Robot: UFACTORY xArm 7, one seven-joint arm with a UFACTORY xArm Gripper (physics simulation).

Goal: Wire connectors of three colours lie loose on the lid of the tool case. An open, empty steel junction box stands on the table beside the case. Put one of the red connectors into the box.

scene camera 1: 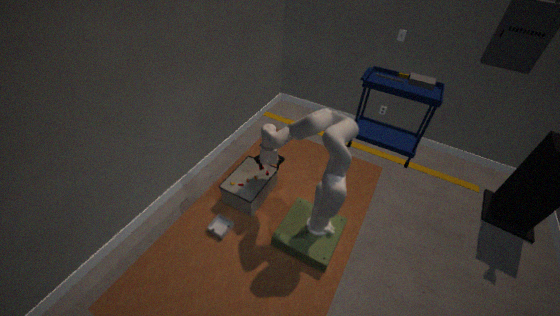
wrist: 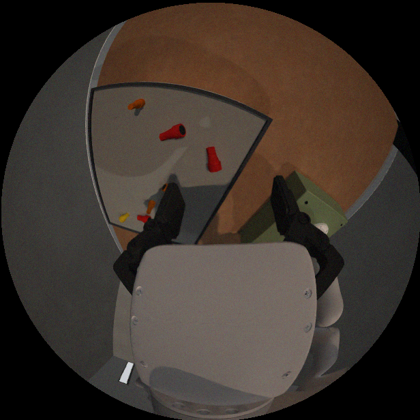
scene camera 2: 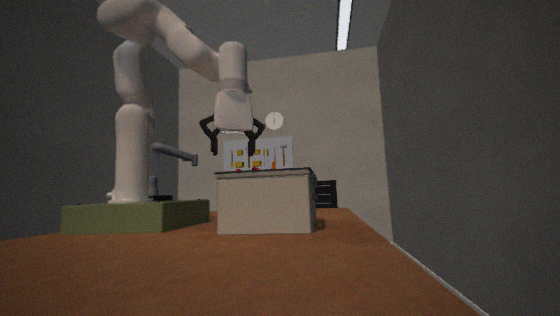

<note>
In view: my gripper (scene camera 2: 233,155) and a tool case (scene camera 2: 272,201).
My gripper also shows in the wrist view (wrist: 225,189). The tool case is seen too in scene camera 1 (scene camera 1: 248,198) and in the wrist view (wrist: 130,164).
</note>
